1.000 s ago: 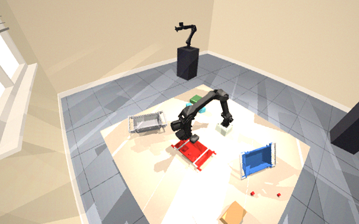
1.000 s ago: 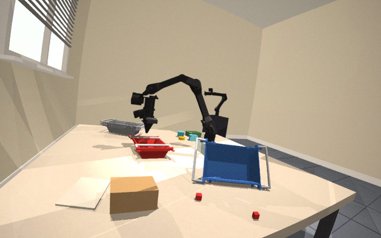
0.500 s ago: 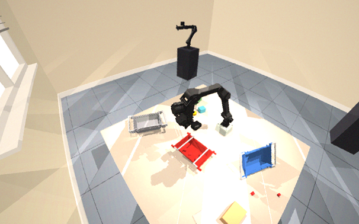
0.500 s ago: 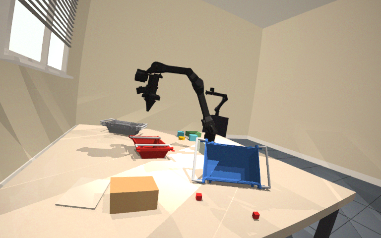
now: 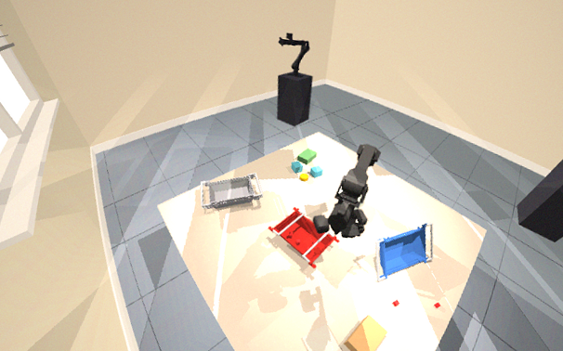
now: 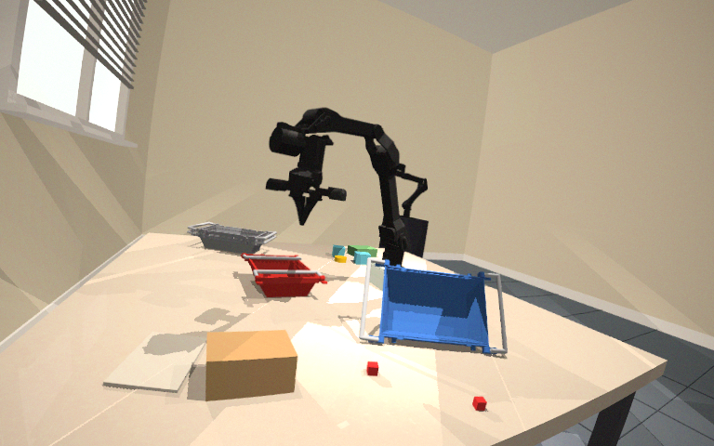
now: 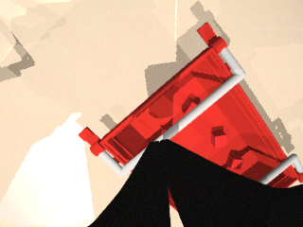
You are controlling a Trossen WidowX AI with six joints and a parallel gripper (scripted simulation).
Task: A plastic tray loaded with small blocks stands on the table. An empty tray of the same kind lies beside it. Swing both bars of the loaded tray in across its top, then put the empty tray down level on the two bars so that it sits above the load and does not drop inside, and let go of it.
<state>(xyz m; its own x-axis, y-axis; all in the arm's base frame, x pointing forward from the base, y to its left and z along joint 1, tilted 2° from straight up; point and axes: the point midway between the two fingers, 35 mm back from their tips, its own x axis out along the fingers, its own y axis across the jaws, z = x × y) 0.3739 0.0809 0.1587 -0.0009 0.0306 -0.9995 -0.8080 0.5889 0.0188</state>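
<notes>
Now: the blue tray 26 cm to the left of my gripper tip, 21 cm behind it and 13 cm below it. Round my gripper tip: flat pale sheet (29 cm ahead, 20 cm to the left, 20 cm below); then yellow block (40 cm to the right, 36 cm behind, 19 cm below); then cardboard box (28 cm to the left, 18 cm ahead, 17 cm below).
</notes>
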